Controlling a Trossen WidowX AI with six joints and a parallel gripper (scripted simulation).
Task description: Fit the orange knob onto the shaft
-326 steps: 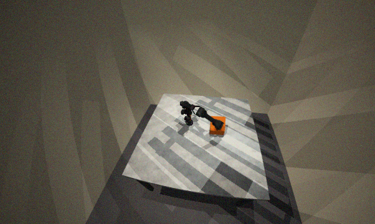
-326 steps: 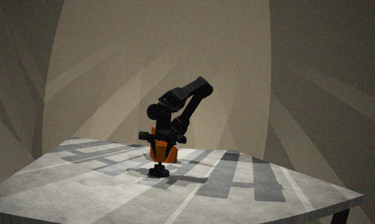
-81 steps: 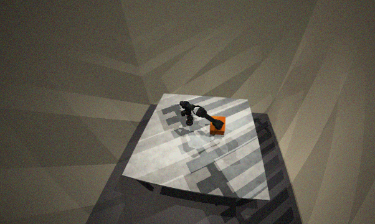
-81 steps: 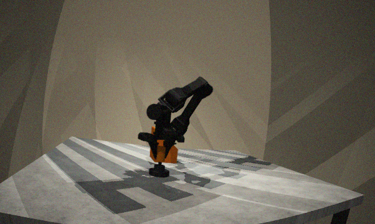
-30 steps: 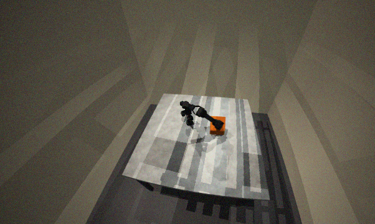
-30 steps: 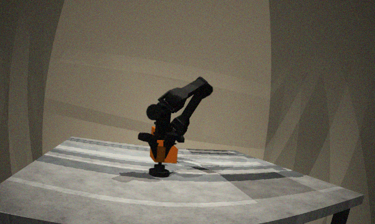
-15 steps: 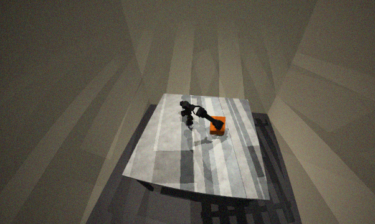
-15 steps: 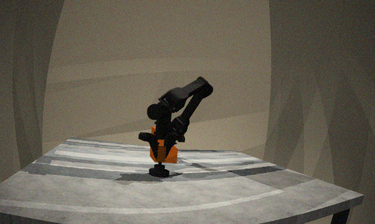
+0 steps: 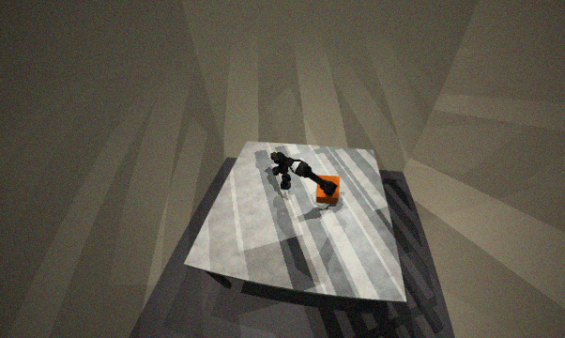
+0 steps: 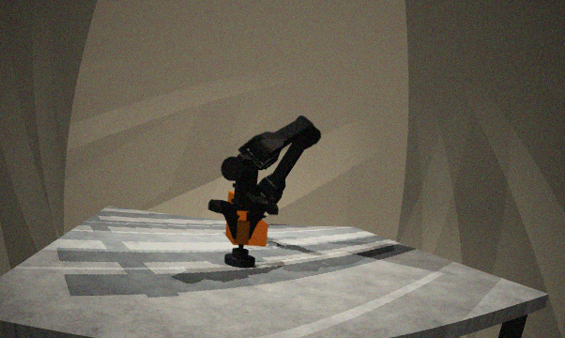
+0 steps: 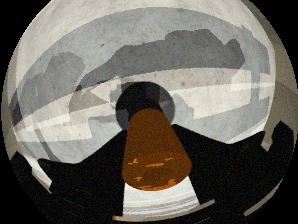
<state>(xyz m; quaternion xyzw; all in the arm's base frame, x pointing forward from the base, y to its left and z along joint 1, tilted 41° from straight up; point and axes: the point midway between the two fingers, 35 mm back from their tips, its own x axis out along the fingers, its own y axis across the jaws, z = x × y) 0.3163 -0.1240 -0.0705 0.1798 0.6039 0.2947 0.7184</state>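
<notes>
Right now the orange knob is 20 mm above my gripper tip. Also, from my gripper tip: dark round pedestal (40 mm below).
</notes>
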